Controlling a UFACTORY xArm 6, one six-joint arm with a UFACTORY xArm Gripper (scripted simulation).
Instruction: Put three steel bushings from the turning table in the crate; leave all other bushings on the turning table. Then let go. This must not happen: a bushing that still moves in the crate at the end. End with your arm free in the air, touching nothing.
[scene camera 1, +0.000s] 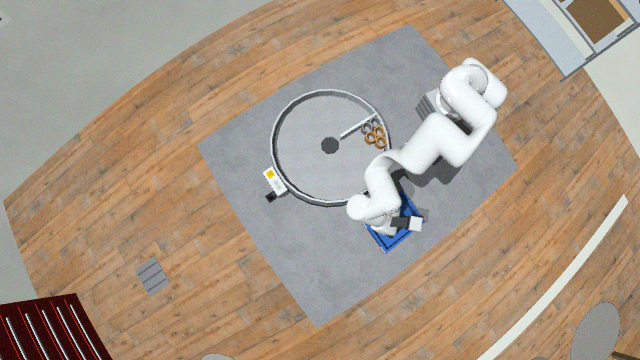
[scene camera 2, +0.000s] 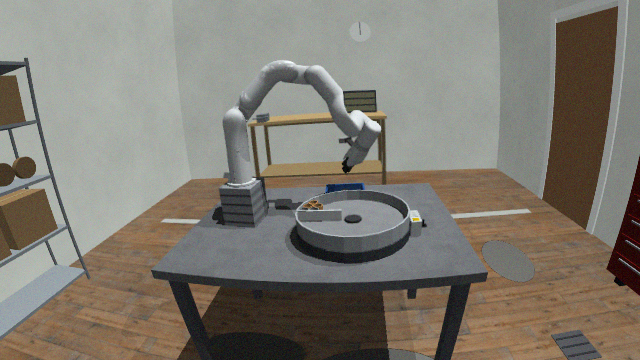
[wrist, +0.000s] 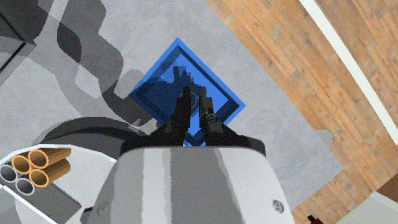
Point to a turning table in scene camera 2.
359, 217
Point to a blue crate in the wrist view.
157, 92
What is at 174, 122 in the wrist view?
My gripper.
